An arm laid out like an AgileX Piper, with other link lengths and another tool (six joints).
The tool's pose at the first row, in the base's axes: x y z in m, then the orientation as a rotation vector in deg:
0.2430 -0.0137 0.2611 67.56 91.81 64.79
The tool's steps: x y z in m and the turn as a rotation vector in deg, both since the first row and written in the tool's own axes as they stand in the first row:
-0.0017 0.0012 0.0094 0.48 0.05 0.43
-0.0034 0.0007 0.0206 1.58 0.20 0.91
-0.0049 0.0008 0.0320 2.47 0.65 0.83
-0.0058 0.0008 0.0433 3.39 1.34 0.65
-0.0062 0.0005 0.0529 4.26 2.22 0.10
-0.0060 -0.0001 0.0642 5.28 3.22 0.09
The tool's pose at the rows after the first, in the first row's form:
0.2526 -0.0134 0.2601 68.25 92.02 64.78
0.2635 -0.0131 0.2569 69.35 92.74 64.44
0.2746 -0.0124 0.2543 69.67 93.77 64.11
0.2856 -0.0112 0.2515 69.83 95.05 63.88
0.2947 -0.0098 0.2489 69.52 96.60 63.58
0.3052 -0.0076 0.2454 69.76 98.12 63.60

